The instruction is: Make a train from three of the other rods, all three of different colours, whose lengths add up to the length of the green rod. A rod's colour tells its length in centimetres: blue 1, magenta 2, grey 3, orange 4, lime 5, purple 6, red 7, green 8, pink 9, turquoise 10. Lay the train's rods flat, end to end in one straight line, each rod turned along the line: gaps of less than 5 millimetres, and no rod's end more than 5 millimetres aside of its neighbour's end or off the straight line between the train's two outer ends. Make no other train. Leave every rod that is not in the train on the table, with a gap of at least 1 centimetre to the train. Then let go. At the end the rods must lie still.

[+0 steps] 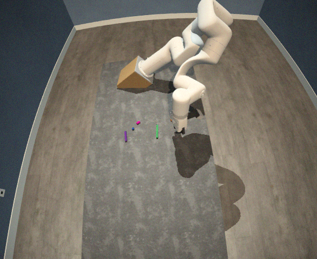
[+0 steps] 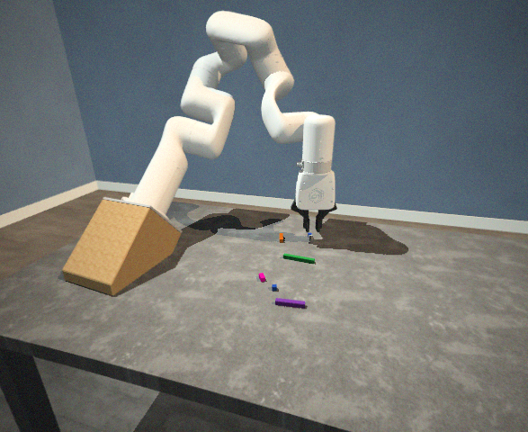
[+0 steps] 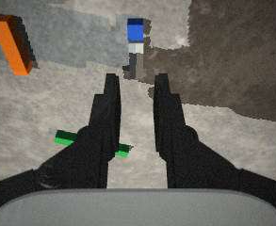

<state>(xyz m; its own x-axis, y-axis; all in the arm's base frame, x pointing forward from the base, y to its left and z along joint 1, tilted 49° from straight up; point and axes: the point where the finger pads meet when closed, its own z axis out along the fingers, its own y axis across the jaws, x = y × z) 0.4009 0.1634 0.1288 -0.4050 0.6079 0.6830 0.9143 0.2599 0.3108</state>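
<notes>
Now: the grey rod 5 cm below my hand. From my hand the other things lie so: magenta rod: 23 cm to the right, 6 cm behind, 5 cm below; green rod: 11 cm to the right, 5 cm below; orange rod: 8 cm behind, 5 cm below, 2 cm to the right.
</notes>
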